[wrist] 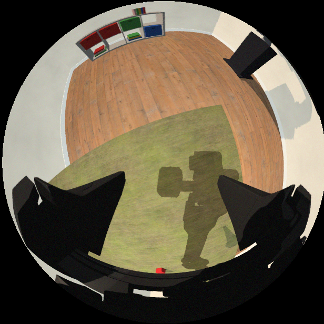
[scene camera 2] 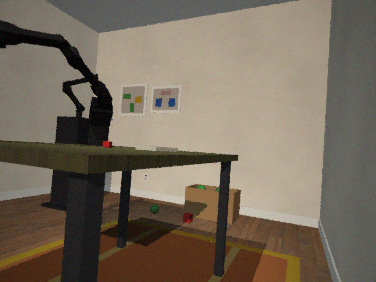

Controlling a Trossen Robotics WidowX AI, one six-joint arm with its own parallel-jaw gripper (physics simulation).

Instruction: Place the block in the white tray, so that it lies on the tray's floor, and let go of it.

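Frame: origin at the arm's base, x ahead, y left, z up, level; millimetres.
Where they show: arm's base at its link origin: (scene camera 2: 102,104).
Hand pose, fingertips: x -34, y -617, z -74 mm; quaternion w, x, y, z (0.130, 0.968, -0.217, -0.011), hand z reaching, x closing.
Observation:
Each offset is from my fingertips to the top centre of the thing. "spot": to the spot under its first point. Level surfaces: height alone.
The red block @(dx +217, dy +462, dz -129 mm) (scene camera 2: 107,144) (wrist: 160,270) rests on the green table top @(dz -158 mm) (scene camera 2: 45,149) (wrist: 150,220). In the wrist view it shows at the bottom edge, partly hidden by the gripper's body. The white tray @(spot: dx +468, dy +584, dz -148 mm) (scene camera 2: 166,149) is a low, pale shape on the table, to the right of the block in the scene view; its inside is hidden from this low angle. My gripper (scene camera 2: 100,121) (wrist: 173,178) is open, with its fingers wide apart and nothing between them. It hangs above the table, apart from the block; its fingertips are hard to make out in the scene view.
A black pedestal (scene camera 2: 70,131) (wrist: 252,54) stands beyond the table, with another arm on it in the scene view. A cardboard box (scene camera 2: 210,204), a green ball (scene camera 2: 154,209) and a dark red cube (scene camera 2: 187,217) are on the floor. A shelf unit stands by the wall in the wrist view.

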